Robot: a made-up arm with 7 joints. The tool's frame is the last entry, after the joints. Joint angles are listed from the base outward.
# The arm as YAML. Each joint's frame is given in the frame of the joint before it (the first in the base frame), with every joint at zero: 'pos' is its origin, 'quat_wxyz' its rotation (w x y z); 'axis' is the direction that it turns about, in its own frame. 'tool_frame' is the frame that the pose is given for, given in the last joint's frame.
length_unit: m
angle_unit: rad
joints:
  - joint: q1
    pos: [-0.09, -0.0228, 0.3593]
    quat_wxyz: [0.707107, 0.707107, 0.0, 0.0]
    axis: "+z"
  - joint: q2
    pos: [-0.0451, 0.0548, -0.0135]
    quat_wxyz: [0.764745, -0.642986, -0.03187, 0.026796]
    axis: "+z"
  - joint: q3
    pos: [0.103, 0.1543, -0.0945]
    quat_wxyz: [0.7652, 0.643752, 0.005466, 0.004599]
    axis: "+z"
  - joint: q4
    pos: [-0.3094, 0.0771, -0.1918]
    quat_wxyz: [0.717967, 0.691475, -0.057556, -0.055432]
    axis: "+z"
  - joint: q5
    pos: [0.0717, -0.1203, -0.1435]
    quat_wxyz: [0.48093, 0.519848, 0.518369, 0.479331]
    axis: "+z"
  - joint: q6
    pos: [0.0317, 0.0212, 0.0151]
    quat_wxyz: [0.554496, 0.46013, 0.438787, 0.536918]
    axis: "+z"
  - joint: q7
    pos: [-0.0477, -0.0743, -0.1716]
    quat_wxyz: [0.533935, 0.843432, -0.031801, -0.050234]
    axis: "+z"
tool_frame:
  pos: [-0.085, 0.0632, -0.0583]
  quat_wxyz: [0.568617, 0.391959, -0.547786, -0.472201]
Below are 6 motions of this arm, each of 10 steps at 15 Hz.
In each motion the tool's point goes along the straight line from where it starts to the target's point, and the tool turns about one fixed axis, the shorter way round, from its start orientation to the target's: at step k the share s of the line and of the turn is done. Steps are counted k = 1, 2, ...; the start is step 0. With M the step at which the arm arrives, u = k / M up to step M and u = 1 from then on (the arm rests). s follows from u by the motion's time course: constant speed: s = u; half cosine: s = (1 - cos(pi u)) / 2; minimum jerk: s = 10 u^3 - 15 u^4 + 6 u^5.
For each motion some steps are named. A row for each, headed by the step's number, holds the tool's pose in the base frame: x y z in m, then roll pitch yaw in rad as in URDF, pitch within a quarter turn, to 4 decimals.
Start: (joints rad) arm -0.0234 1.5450 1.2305 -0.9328 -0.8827 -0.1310 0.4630
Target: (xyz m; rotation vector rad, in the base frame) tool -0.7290 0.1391 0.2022 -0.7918 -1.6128 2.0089
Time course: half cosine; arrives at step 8
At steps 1, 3, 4, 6, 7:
1: -0.6065 -0.1698 -0.1568 -2.4696 0.5724 1.5222
3: -0.6409 -0.0829 -0.0558 -2.1168 0.5514 1.8328
4: -0.6653 -0.0215 0.0156 -1.8862 0.4836 2.0327
6: -0.7103 0.0921 0.1476 -1.5333 0.2705 2.3238
7: -0.7242 0.1269 0.1880 -1.4433 0.1888 2.3926

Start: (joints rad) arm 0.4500 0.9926 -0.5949 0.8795 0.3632 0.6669 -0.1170
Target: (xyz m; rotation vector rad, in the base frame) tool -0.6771 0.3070 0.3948 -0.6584 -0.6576 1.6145
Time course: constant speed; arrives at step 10
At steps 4, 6, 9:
4: -0.6313 0.3009 0.3844 -0.9185 0.0330 1.7349
6: -0.6466 0.3029 0.3879 -0.8867 0.0405 1.7227
9: -0.6695 0.3060 0.3931 -0.8391 0.0524 1.7048

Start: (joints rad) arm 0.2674 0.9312 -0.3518 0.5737 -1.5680 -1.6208 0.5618
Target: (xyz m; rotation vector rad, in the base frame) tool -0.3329 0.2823 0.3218 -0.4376 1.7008 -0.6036
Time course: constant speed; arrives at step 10
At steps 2, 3, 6, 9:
2: -0.3564 0.2449 0.3273 -2.0014 0.8901 -2.1054
3: -0.3535 0.2495 0.3266 -1.9774 0.8920 -2.0819
6: -0.3447 0.2636 0.3245 -1.9050 0.8956 -2.0107
9: -0.3358 0.2776 0.3225 -1.8321 0.8959 -1.9391

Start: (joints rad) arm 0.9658 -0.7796 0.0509 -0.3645 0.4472 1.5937 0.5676
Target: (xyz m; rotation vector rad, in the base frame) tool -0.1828 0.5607 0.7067 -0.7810 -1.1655 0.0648
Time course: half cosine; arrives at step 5
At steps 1, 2, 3, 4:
1: -0.2128 0.5947 0.5586 -2.2581 -0.9020 1.5676
2: -0.2045 0.5853 0.5995 -2.0049 -0.9525 1.3684
3: -0.1942 0.5737 0.6501 -1.6604 -0.9684 1.0898
4: -0.1860 0.5643 0.6911 -1.3873 -0.9413 0.8702

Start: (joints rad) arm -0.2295 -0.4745 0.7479 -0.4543 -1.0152 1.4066 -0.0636
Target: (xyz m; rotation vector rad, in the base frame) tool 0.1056 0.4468 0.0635 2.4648 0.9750 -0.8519
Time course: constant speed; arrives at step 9
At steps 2, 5, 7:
2: -0.1562 0.4917 0.2159 -2.1257 1.1235 1.2103
5: -0.0440 0.4724 0.1506 -2.7496 0.9847 0.8514
7: 0.0308 0.4596 0.1070 -3.0417 0.8504 0.7437

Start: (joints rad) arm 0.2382 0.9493 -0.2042 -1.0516 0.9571 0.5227 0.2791
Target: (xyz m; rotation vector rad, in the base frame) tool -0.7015 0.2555 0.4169 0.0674 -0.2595 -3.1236
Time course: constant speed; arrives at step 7
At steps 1, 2, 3, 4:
1: -0.6712 0.0766 0.4942 -0.0524 -0.5373 -3.0561
2: -0.6763 0.1064 0.4813 -0.0091 -0.4421 -3.0797
3: -0.6813 0.1362 0.4684 0.0302 -0.3460 -3.0979
4: -0.6864 0.1661 0.4556 0.0665 -0.2494 -3.1117

